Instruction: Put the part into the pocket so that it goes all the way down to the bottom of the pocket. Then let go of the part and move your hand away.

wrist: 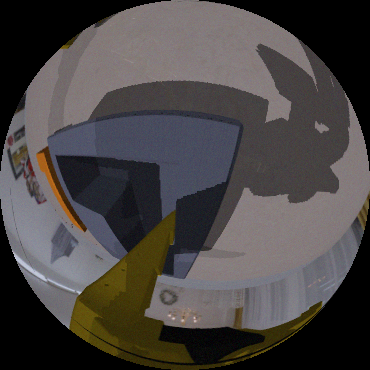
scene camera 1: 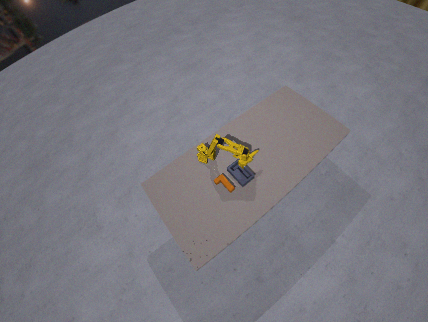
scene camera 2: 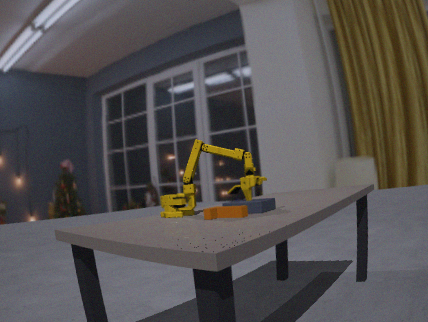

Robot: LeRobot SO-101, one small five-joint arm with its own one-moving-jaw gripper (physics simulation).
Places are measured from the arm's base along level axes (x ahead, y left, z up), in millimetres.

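Pixels of known places: hand, tool point: [scene camera 1: 243, 167]; arm's base, link origin: [scene camera 1: 208, 158] [scene camera 2: 182, 215].
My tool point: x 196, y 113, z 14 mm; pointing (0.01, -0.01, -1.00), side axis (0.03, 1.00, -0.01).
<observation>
Ahead of a thing's pixels: the offset from my tool point to its top centre. "pt": to the spot under its first point. Level surfaces: height alone.
The orange L-shaped part @[dz +16, dx +10, dy -152 mm] [scene camera 1: 225, 183] [scene camera 2: 230, 212] [wrist: 55, 185] lies flat on the table beside the blue-grey block @[dz +22, dx +14, dy -33 mm] [scene camera 1: 245, 183] [scene camera 2: 264, 205] [wrist: 175, 135], apart from it in scene camera 1. The block has a dark recessed pocket @[pt dz -9, dx +2, dy -30 mm] [wrist: 142, 200] in its top; part of its floor is in shadow. The part is outside the pocket. My gripper [scene camera 1: 250, 158] [scene camera 2: 240, 195] [wrist: 168, 229] is open and empty, low over the block. One jaw shows in the wrist view, its tip drawn over the pocket; the moving jaw is out of that picture. Whether the tip touches the block is unclear.
The table @[dz -14 mm] [scene camera 1: 200, 220] [scene camera 2: 150, 232] bears the part, the block and the arm. The yellow arm base [scene camera 1: 203, 153] [scene camera 2: 175, 205] stands to the left of the block in both scene views. The arm arches over from it. Shadows lie around the block.
</observation>
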